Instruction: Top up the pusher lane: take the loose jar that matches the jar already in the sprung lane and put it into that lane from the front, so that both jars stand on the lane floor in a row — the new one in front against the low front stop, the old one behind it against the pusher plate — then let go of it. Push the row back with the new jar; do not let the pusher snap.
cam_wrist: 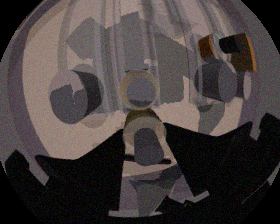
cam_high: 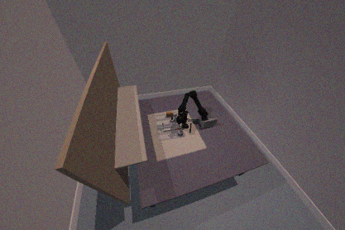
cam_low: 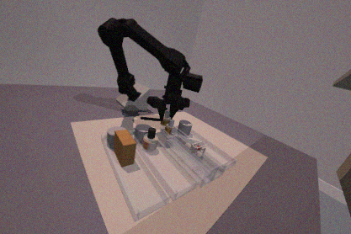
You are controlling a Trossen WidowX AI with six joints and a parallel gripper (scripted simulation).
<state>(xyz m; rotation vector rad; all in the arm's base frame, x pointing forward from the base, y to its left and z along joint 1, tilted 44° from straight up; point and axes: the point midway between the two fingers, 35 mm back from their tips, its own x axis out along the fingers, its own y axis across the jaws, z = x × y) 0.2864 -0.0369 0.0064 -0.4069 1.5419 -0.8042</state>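
Now: the clear lane 18 cm ahead of my gripper tip, 6 cm to the right of it and 3 cm below it. Also, from my gripper tip: orange-brown box (7 cm ahead, 24 cm to the right, 1 cm below); then tan wall panel (65 cm ahead, 10 cm to the right, 35 cm above).
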